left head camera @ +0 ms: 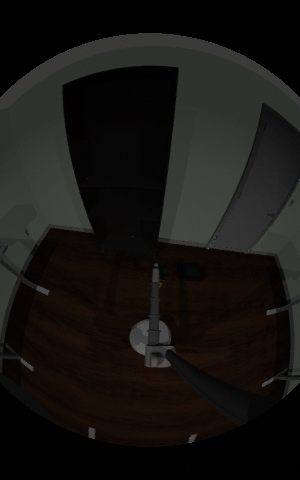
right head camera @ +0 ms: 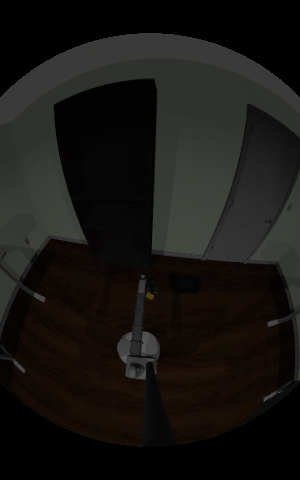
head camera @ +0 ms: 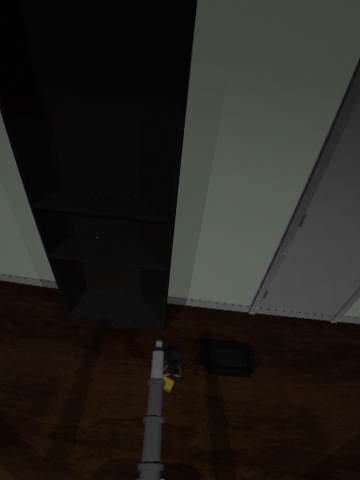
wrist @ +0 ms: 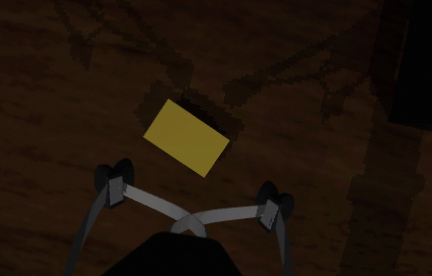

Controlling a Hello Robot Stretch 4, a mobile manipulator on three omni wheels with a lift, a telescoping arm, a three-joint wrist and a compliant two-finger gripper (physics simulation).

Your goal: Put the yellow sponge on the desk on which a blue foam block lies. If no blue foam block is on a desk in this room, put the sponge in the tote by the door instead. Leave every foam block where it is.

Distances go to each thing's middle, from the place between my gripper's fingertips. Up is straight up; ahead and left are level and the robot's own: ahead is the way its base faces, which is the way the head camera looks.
Right now the yellow sponge (wrist: pixel 175 130) is 3 cm ahead of my hand, 2 cm to the left of it and 15 cm below it.
